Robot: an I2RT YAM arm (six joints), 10 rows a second.
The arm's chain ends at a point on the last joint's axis. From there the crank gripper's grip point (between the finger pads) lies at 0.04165 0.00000 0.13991 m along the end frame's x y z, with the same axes.
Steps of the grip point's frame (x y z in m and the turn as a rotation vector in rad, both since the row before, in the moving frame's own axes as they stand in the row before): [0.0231 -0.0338 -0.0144 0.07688 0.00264 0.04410]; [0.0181 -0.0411 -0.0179 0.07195 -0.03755 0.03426]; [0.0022 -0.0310 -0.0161 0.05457 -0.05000 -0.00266]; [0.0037 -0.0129 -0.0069 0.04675 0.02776 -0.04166]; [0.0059 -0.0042 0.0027 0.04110 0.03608 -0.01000]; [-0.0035 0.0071 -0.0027 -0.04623 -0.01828 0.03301]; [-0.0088 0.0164 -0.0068 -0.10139 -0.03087 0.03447]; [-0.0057 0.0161 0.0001 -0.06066 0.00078 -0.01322]
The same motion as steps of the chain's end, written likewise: [0.0225 -0.0249 -0.0139 0.07688 0.00264 0.04410]; [0.0232 -0.0323 -0.0191 0.07195 -0.03755 0.03426]; [0.0093 -0.0232 -0.0178 0.05457 -0.05000 -0.00266]; [0.0000 -0.0046 -0.0055 0.04675 0.02776 -0.04166]; [0.0009 0.0020 0.0044 0.04110 0.03608 -0.01000]; [-0.0008 -0.0007 -0.0033 -0.04623 -0.01828 0.03301]; [-0.0042 0.0008 -0.0072 -0.10139 -0.03087 0.03447]; [-0.0059 0.0082 0.0004 -0.06066 0.00078 -0.01322]
